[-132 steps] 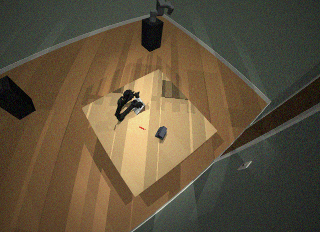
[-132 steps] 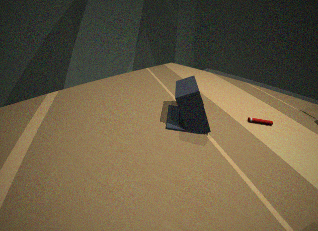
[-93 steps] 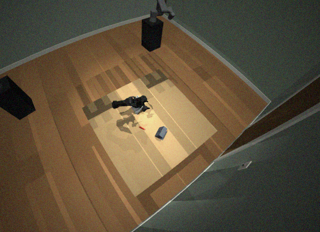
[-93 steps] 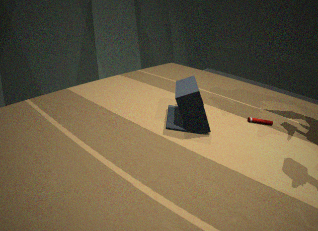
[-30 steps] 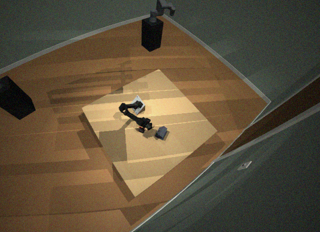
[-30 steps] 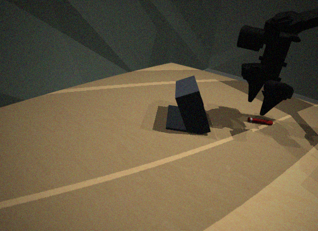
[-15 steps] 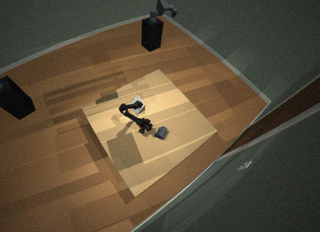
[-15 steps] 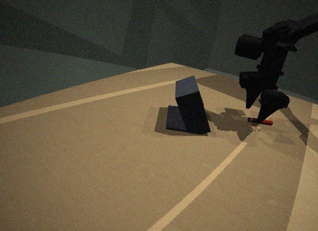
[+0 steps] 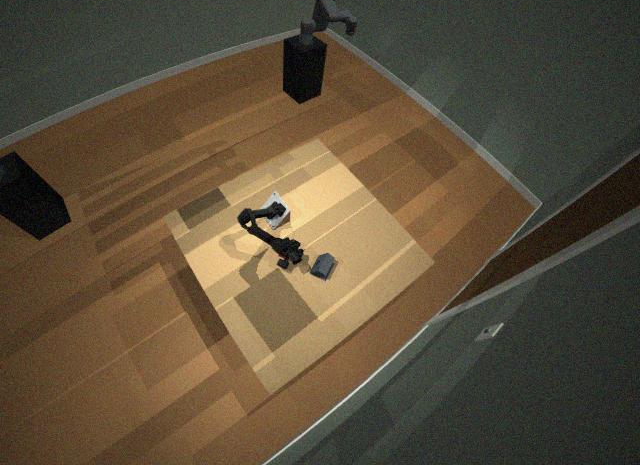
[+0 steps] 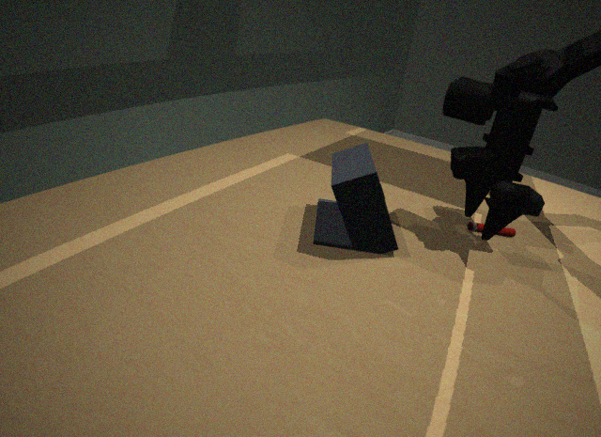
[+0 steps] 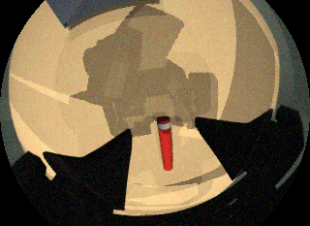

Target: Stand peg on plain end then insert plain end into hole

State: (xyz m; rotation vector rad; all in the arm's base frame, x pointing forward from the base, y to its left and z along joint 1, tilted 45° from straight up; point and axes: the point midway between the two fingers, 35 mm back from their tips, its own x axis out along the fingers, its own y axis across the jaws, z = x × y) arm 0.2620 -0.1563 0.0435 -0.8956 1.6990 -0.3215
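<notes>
Now: gripper tip 1 cm past the red peg. From my gripper tip the other things lie so: sloped panel 17 cm ahead, 12 cm to the left, 4 cm above.
</notes>
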